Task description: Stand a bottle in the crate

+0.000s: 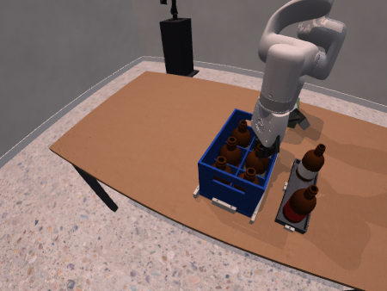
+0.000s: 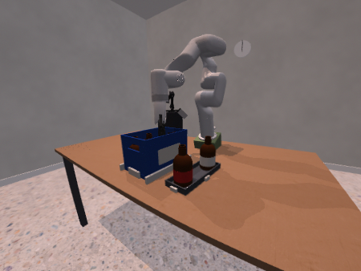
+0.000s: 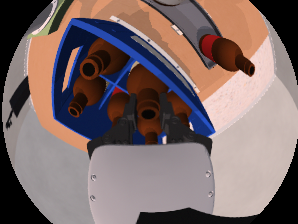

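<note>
The blue crate is 40 mm to the right of my hand and 80 mm below it.
</note>
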